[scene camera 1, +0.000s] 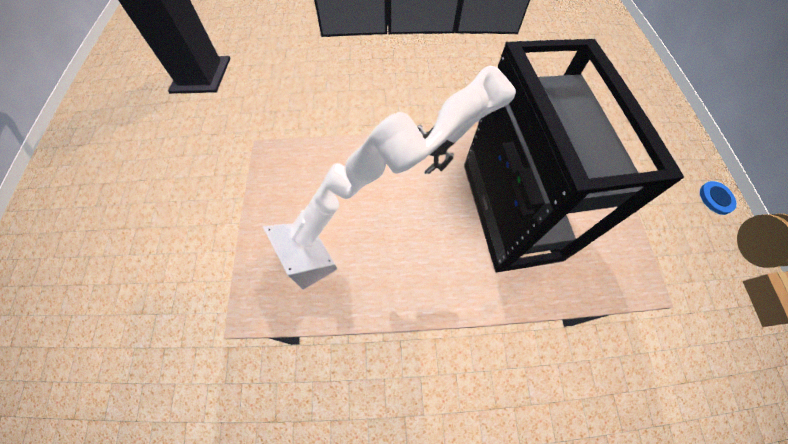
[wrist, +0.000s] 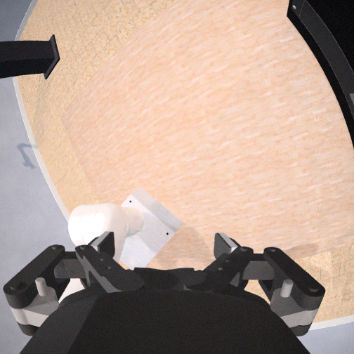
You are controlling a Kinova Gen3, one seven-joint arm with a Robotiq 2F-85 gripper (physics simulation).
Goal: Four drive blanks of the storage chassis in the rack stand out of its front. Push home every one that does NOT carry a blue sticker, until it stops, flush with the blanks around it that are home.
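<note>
The wrist camera shows me my own gripper (wrist: 163, 243). A black rack (scene camera 1: 554, 125) is what I can see from the scene.
</note>
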